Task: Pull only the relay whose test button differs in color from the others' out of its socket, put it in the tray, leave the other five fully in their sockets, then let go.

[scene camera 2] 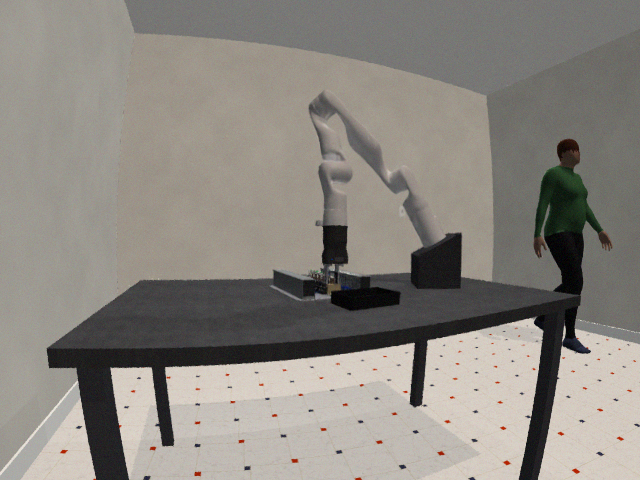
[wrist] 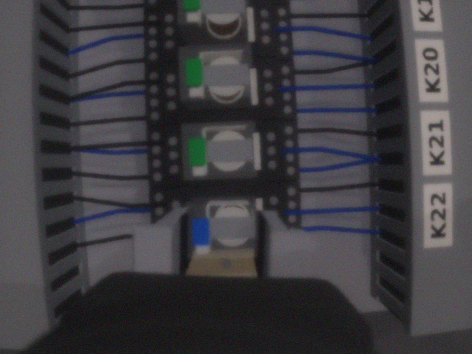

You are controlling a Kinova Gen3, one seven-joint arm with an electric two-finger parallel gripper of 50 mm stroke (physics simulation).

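Places are measured from the arm's base along level axes (x ahead, y left, z up), in metres.
Pixels of known places: gripper, fingertip midpoint: [scene camera 2: 331, 283] [wrist: 224, 233]; arm's base at its link origin: [scene camera 2: 434, 242].
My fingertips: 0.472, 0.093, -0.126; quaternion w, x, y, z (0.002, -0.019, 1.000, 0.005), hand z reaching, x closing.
Ahead of a thing's pixels: the offset from my fingertips to its top centre, as dx, dy, dz. "*": to the spot under its first point. Level surfaces: height alone.
The relay with the blue test button {+0.000, -0.006, +0.029} [wrist: 231, 227] is at the near end of the row in the wrist view, beside the K22 label. My gripper [wrist: 224, 233] [scene camera 2: 332, 281] is shut on this relay, one finger on each side. Whether the relay is still fully seated cannot be told. Relays with green test buttons stand in the sockets beyond it: one near K21 {+0.004, -0.035, +0.029} [wrist: 227, 151], one near K20 {+0.007, -0.065, +0.029} [wrist: 224, 77], and one at the top edge {* +0.006, -0.085, +0.028} [wrist: 222, 20]. The rest of the row is cut off. The black tray {* -0.013, +0.217, -0.011} [scene camera 2: 364, 298] stands on the table in front of the socket row.
Slotted grey wire ducts {+0.108, -0.092, +0.022} [wrist: 60, 160] {* -0.075, -0.035, +0.000} [wrist: 395, 165] [scene camera 2: 293, 283] flank the row, with black and blue wires running to the sockets. A tan end block {-0.002, +0.013, +0.000} [wrist: 222, 264] sits at the row's near end. The dark table {dz -0.040} [scene camera 2: 206, 320] carries the arm's base [scene camera 2: 436, 266]. A person [scene camera 2: 566, 201] stands behind at the right.
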